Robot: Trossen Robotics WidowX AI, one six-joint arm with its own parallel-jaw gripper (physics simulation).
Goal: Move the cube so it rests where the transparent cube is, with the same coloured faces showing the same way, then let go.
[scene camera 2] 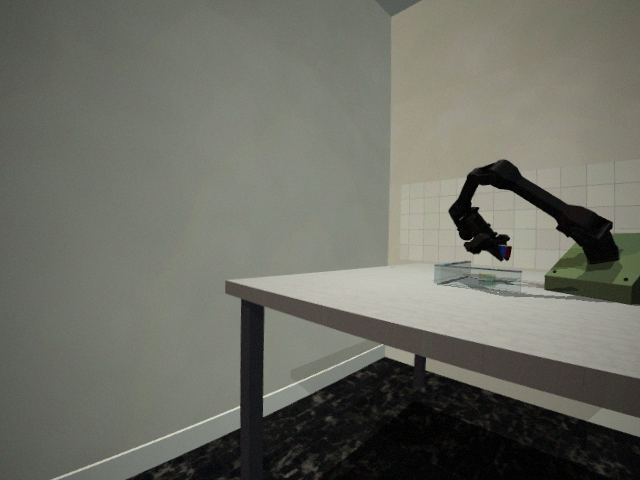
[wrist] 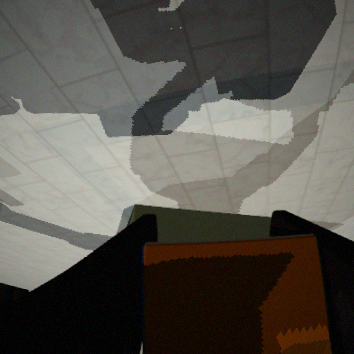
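Observation:
The cube [scene camera 2: 506, 251] [wrist: 225, 300] shows blue and red faces in the scene view, with a thin yellowish top edge, and a large, partly shaded orange face in the wrist view. My gripper [scene camera 2: 501, 253] [wrist: 214, 224] is shut on it and holds it in the air, tilted. The transparent cube [scene camera 2: 486, 278] is a faint greenish block with a reddish tint at its left, low on the table. The held cube is above it and a little to the right in the scene view. A dull green surface [wrist: 200, 223] shows past the held cube; what it belongs to is unclear.
Low transparent walls [scene camera 2: 452, 273] stand on the white table [scene camera 2: 341, 297], to the left of and around the transparent cube. The green robot base [scene camera 2: 584, 286] is on the right. A tiled wall [scene camera 2: 418, 222] is behind. Arm shadows cross the tabletop [wrist: 65, 145].

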